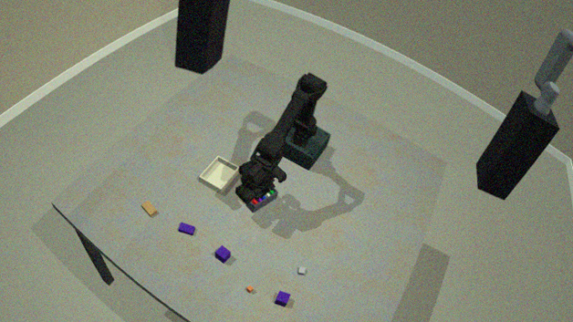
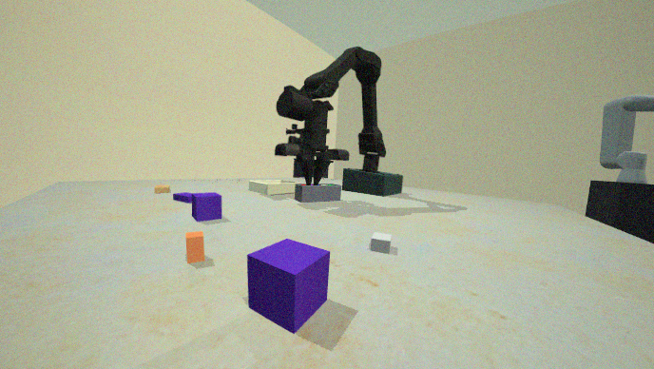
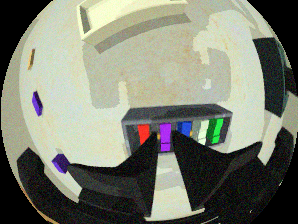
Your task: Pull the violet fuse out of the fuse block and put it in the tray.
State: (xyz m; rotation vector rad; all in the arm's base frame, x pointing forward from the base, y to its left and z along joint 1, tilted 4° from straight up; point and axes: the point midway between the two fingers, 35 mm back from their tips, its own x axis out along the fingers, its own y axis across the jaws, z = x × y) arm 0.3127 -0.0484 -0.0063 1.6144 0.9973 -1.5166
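The violet fuse is 1 cm below my gripper tip. Also, from my gripper tip: cream tray: 5 cm behind, 18 cm to the right, 3 cm below; then small orange block: 34 cm ahead, 10 cm to the left, 2 cm below; then flat purple block: 22 cm ahead, 18 cm to the right, 3 cm below.
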